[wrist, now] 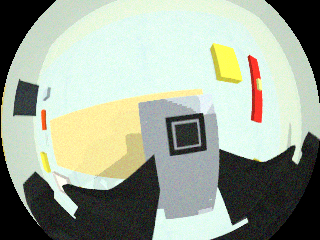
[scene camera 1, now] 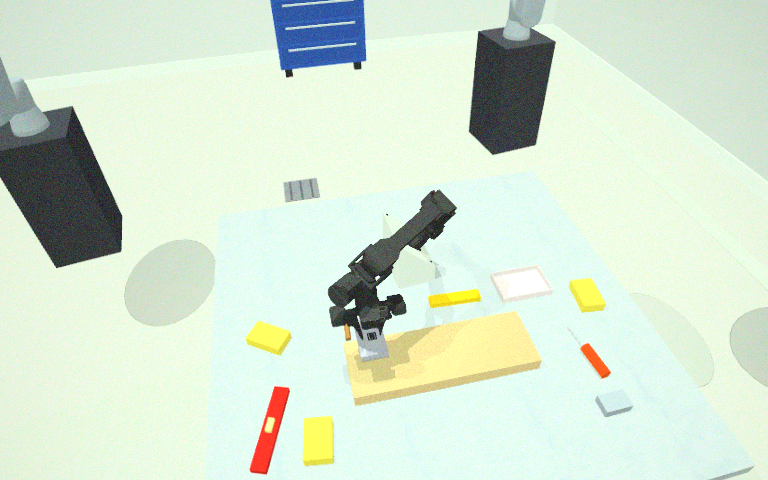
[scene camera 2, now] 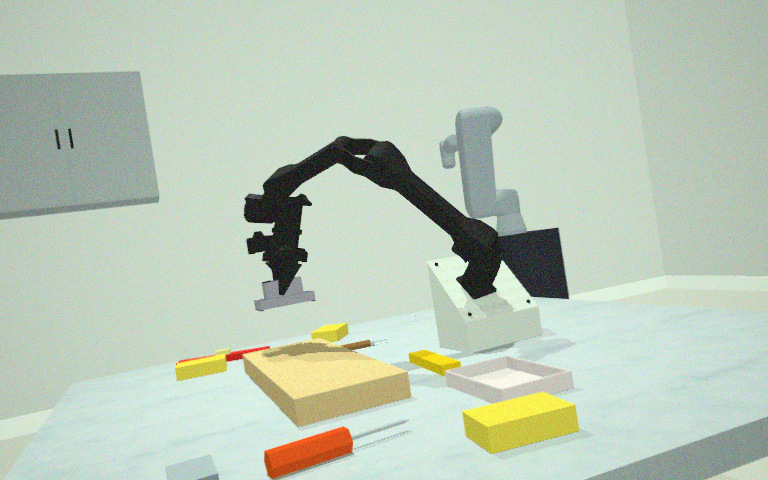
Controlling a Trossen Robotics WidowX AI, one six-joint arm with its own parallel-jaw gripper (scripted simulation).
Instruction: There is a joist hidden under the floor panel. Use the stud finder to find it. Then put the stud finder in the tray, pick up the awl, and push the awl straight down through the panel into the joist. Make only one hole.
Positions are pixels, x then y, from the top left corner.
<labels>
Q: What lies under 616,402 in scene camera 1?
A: A grey block.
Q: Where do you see a stud finder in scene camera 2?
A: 294,294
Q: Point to a white tray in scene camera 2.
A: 504,378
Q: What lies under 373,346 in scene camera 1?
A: A stud finder.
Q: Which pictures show my gripper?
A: The wrist view, scene camera 1 and scene camera 2: all of them.
</labels>
